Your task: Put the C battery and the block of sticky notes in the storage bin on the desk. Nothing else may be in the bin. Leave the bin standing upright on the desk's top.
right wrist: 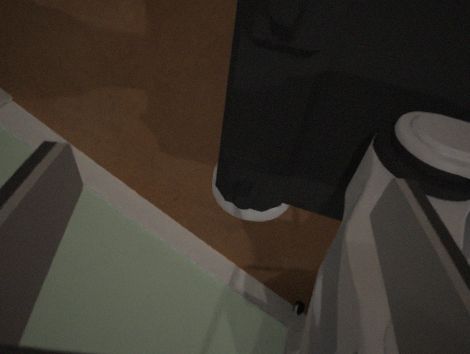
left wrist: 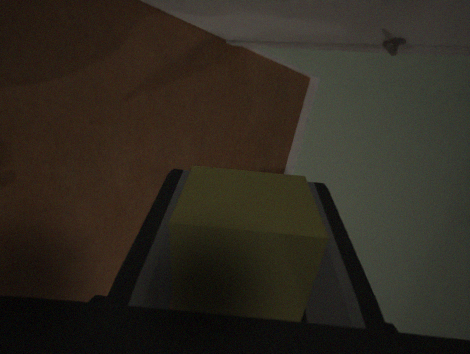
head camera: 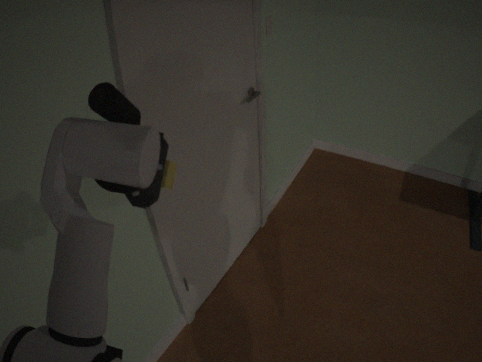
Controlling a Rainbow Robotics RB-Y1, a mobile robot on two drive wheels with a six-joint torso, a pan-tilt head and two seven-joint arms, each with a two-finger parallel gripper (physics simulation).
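Frame: origin at the robot's base, x back, y right, z up, level; millimetres.
Seen in the pictures: left gripper, between the fingertips: (left wrist: 246,192); right gripper, between the fingertips: (right wrist: 231,181).
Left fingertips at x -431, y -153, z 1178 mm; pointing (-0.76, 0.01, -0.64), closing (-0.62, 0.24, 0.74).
Observation:
A point is followed by its place in that frame.
The block of sticky notes (head camera: 170,175) @(y -122, x -406, z 1189 mm) (left wrist: 245,205) @(y -167, x -417, z 1194 mm) is a yellow block between the fingers of my left gripper (head camera: 163,174) @(y -153, x -431, z 1178 mm) (left wrist: 246,192) @(y -153, x -431, z 1178 mm), which is shut on it. In the head view the gripper is raised at the left, in front of a door; its fingers are mostly hidden behind the wrist. My right gripper (right wrist: 231,181) @(y 221, x 36, z 585 mm) is open, its two grey fingers wide apart, with no object between them. The C battery, the storage bin and the desk top do not show in these views.
A pale door (head camera: 190,100) @(y -161, x -1074, z 1060 mm) with a handle (head camera: 252,94) @(y 85, x -1456, z 915 mm) (left wrist: 394,44) @(y 88, x -1449, z 922 mm) stands in the green wall (head camera: 360,75) @(y 979, x -2278, z 744 mm) (left wrist: 390,150) @(y 1050, x -2234, z 806 mm) (right wrist: 110,280) @(y -636, x -329, z 295 mm). Brown floor (head camera: 340,265) @(y 546, x -1125, z 1 mm) (left wrist: 100,125) @(y 234, x -669, z 1 mm) lies below. A dark post (head camera: 475,220) stands at the right edge. The robot's black base (right wrist: 285,125) @(y -19, x 38, z 191 mm) is near the skirting (right wrist: 165,230) @(y -660, x -264, z 56 mm).

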